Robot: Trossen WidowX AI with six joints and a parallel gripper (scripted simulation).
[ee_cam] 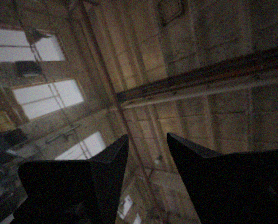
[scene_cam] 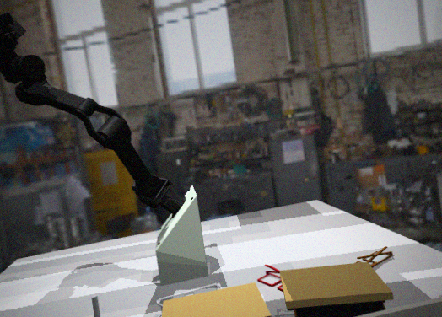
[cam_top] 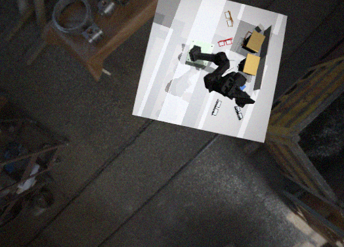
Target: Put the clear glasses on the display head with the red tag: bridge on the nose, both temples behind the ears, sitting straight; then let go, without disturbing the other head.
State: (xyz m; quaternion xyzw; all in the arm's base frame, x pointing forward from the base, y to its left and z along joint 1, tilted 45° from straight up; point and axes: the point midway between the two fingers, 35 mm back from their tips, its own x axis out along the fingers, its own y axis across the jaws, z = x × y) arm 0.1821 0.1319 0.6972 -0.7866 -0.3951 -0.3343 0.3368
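Now: the blue tag 29 cm ahead of my gripper tip, 27 cm to the left of it and 78 cm below it. The rest, counted from my gripper tip: display head: 24 cm ahead, 68 cm to the left, 73 cm below.
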